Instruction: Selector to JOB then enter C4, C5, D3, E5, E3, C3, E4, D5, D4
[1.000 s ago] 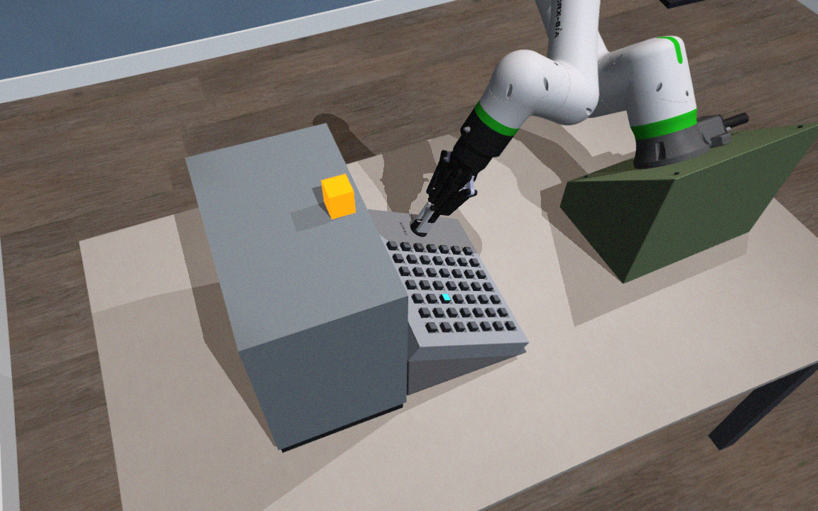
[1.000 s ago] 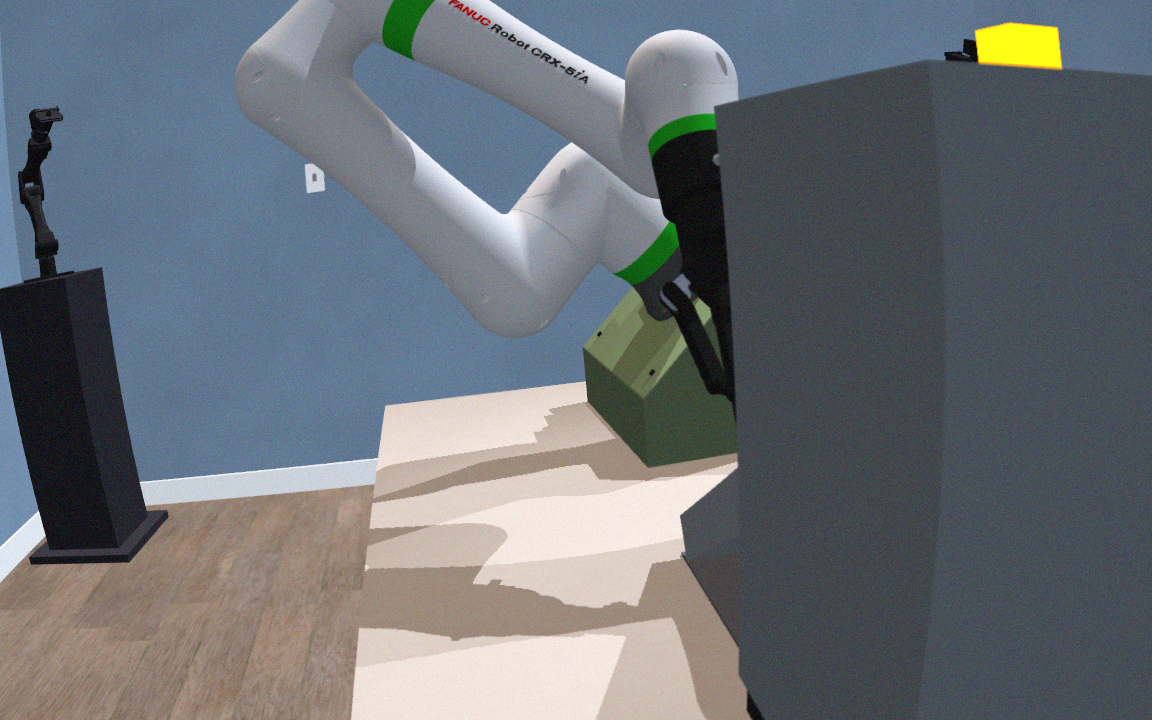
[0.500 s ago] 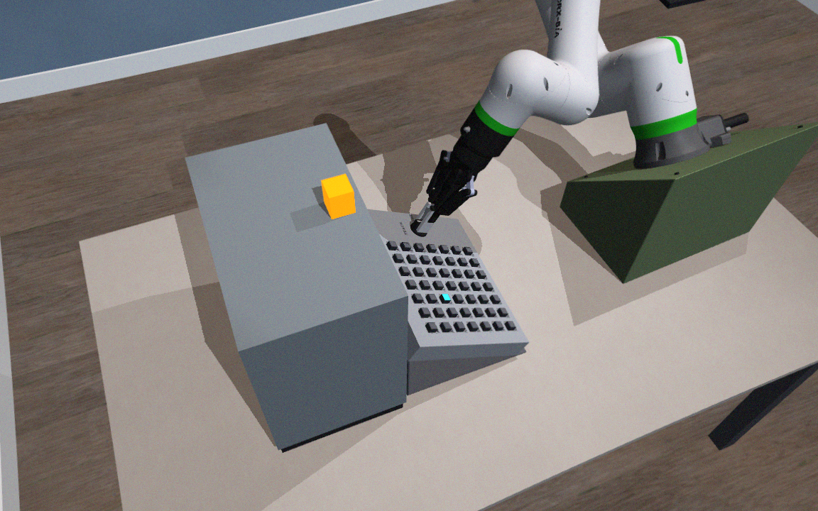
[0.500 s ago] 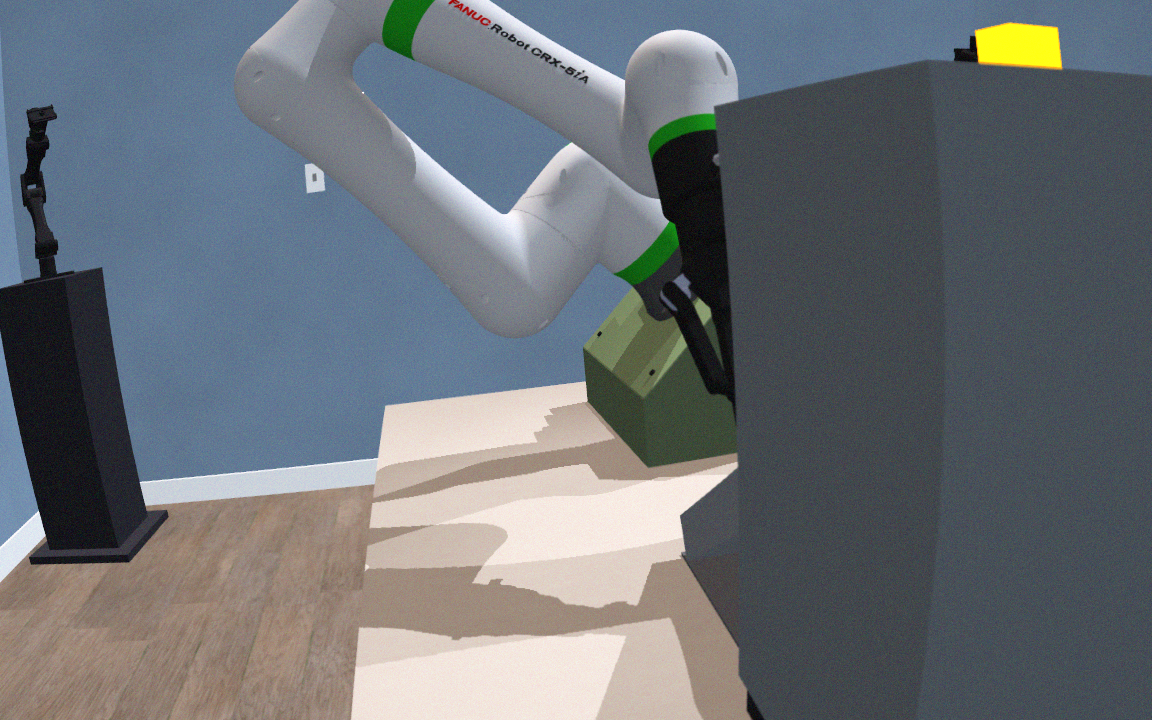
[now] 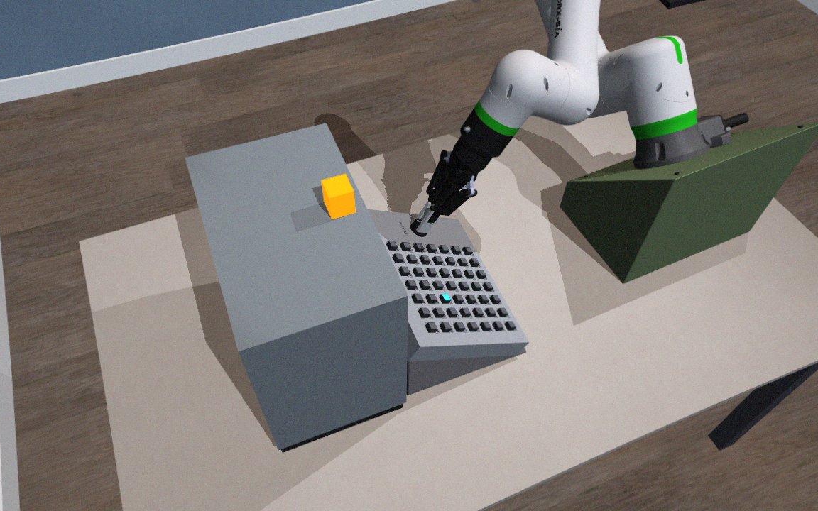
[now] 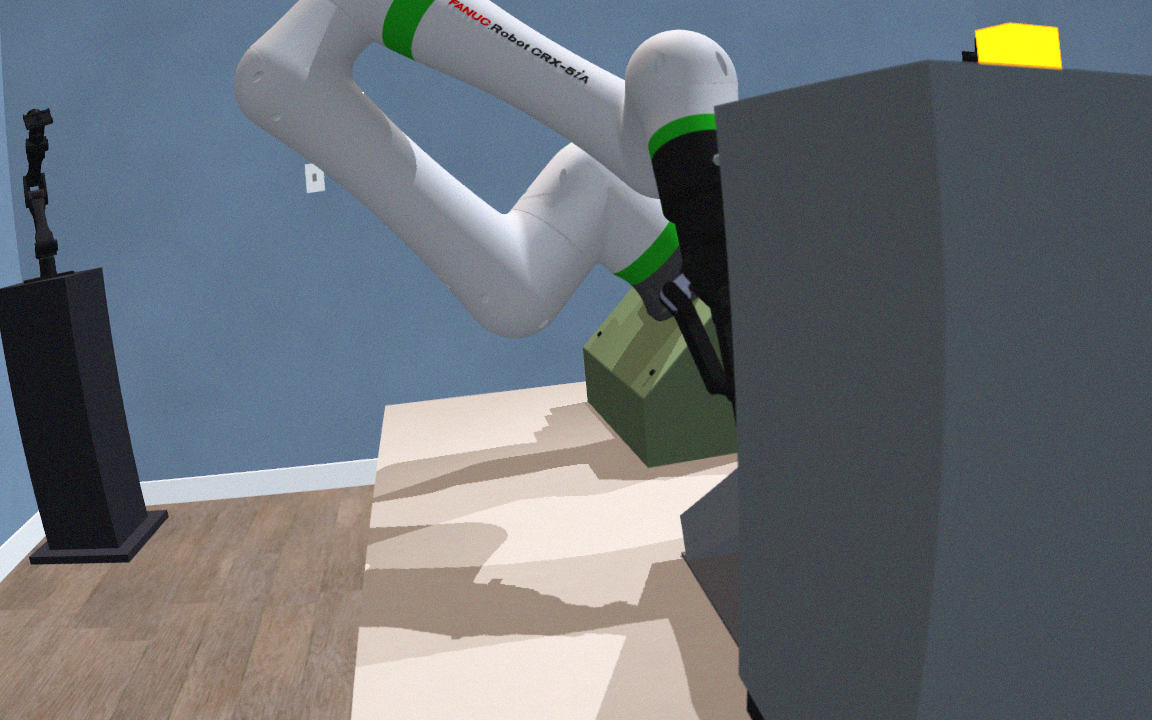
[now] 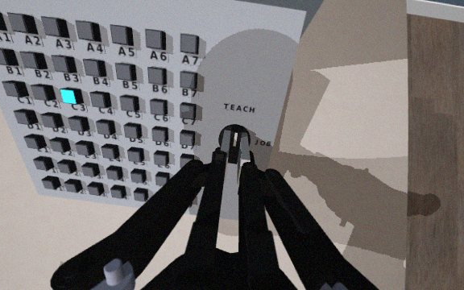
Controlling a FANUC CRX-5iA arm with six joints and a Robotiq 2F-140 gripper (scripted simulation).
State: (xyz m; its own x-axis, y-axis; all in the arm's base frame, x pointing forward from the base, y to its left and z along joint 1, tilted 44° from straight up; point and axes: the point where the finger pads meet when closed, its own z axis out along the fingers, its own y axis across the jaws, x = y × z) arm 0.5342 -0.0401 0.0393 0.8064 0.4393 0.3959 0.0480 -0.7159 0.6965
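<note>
Now: the selector knob 2 cm below my hand and 2 cm ahead of it. From my hand the other things lie so: C5 key 13 cm to the left, 4 cm ahead, 1 cm below.
</note>
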